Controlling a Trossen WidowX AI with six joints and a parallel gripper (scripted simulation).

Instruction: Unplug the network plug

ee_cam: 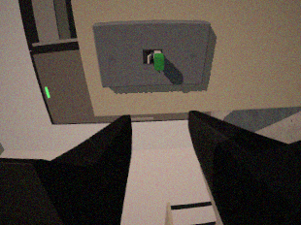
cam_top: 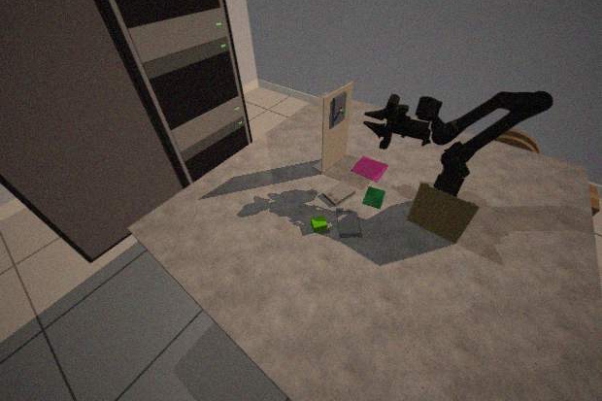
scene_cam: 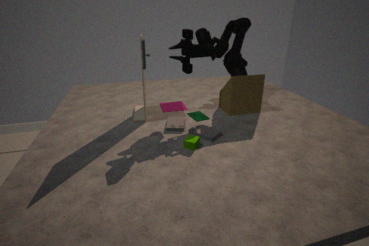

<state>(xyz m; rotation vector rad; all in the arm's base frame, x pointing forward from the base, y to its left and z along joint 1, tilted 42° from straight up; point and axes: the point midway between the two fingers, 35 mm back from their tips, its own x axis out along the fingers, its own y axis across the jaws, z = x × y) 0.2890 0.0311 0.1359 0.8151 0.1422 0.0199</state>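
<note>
Right now my gripper tip is 10 cm short of the network plug and 1 cm to the left of it. Also, from my gripper tip: beige panel 12 cm ahead, 11 cm below, 1 cm to the right; magenta square 28 cm below, 7 cm to the right, 3 cm behind.
</note>
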